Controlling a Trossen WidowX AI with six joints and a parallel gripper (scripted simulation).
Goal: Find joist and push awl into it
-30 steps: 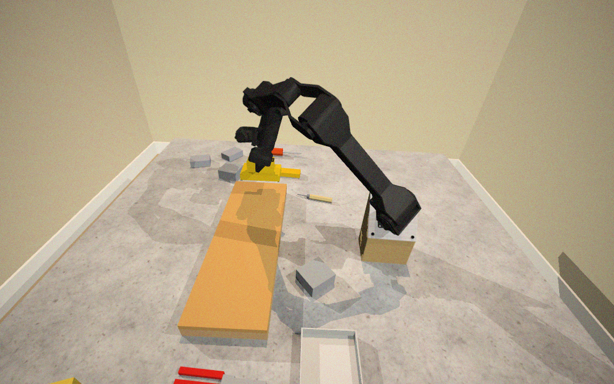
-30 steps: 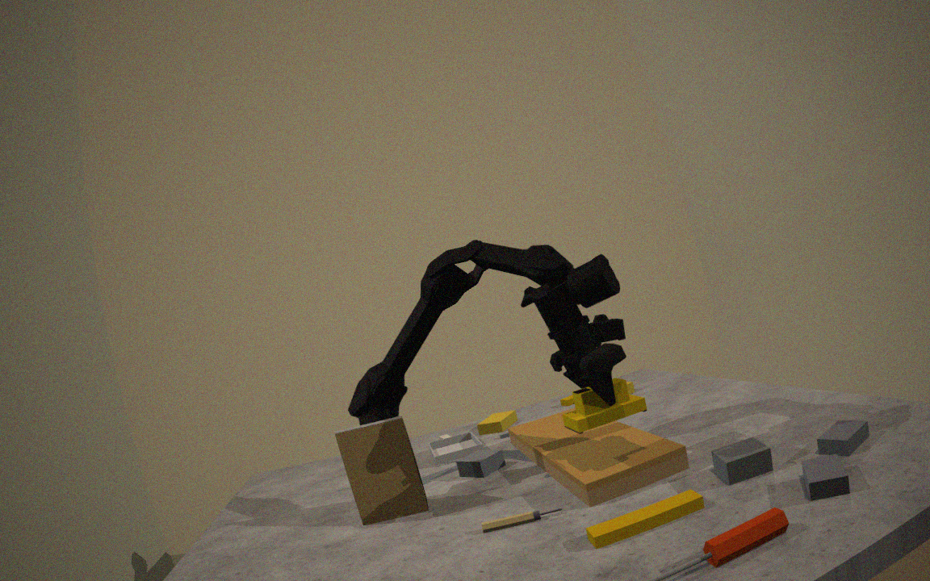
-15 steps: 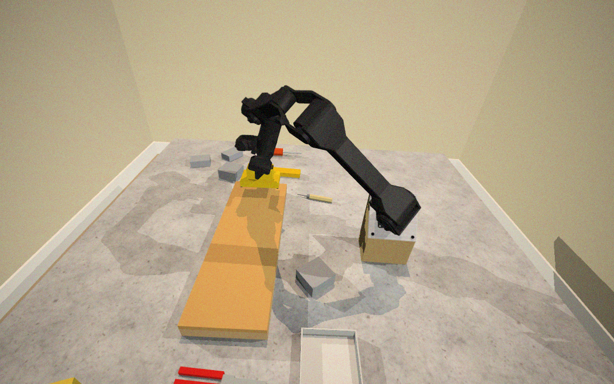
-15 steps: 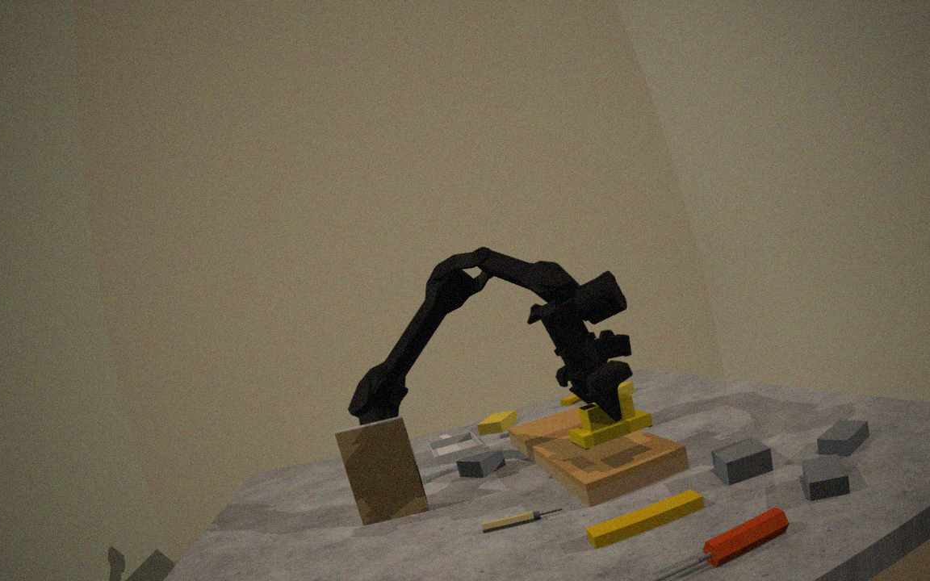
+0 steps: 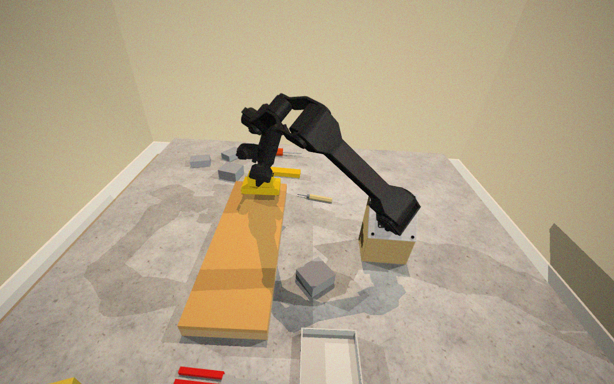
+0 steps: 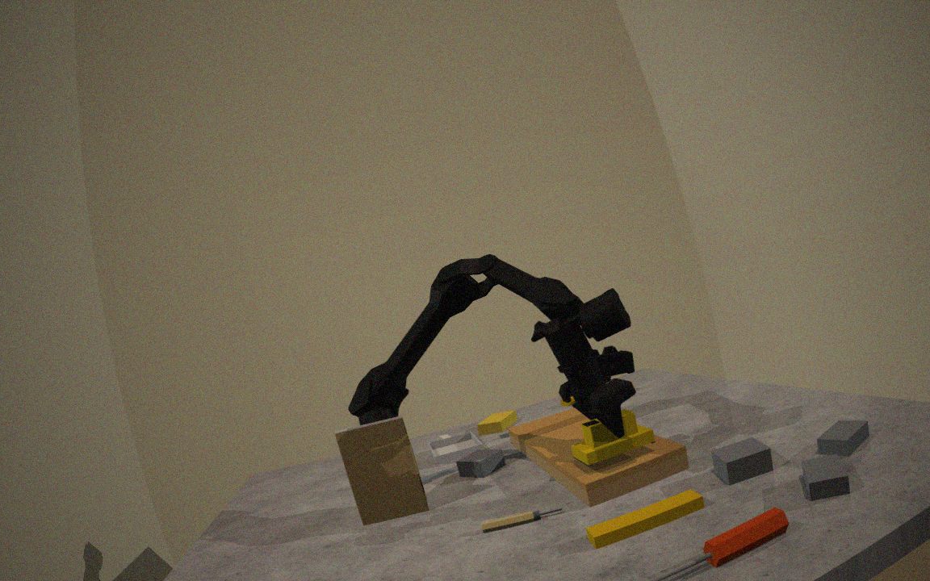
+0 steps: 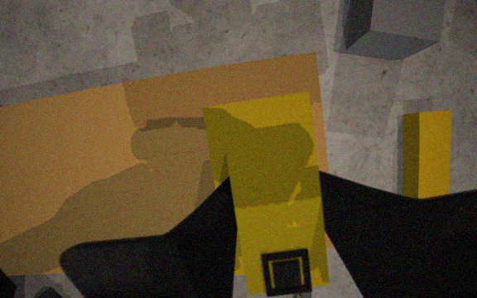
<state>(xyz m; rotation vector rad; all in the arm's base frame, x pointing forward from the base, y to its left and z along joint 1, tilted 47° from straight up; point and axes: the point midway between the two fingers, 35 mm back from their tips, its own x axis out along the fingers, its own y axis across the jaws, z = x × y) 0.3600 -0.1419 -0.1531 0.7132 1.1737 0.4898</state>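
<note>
The square light lies 40 mm behind my gripper tip and 30 mm above it. The rest, counted from my gripper tip: white tray: 200 mm behind, 530 mm to the left, 70 mm below; then wooden-handled awl: 180 mm behind, 30 mm to the right, 70 mm below; then stud finder: 20 mm behind, 20 mm above.
</note>
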